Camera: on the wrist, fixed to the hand. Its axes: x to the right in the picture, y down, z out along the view.
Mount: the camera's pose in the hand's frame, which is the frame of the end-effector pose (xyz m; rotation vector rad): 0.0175 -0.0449 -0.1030 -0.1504 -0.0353 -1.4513
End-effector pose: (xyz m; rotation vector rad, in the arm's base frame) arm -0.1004 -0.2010 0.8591 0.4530 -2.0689 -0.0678
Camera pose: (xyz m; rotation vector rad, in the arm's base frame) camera -0.0084 -0.2348 0.9167 1.7378 -1.3423 -1.0558
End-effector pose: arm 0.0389 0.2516 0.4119 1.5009 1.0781 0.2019
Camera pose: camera -0.0426 0.3287 0.3935 0.3175 1.7939 -0.7326
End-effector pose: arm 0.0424 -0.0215 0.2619 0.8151 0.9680 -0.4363
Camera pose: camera -0.0348 0.0302 0.1963 -0.1778 1.4276 -1.5733
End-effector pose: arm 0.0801 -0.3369 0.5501 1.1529 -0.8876 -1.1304
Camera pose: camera 0.1727 -0.3316 0.4843 1.6511 0.1954 -2.2906
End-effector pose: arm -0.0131 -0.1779 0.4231 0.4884 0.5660 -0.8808
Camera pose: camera -0.0674 -0.1497 0.3272 -0.1786 0.9436 -2.1849
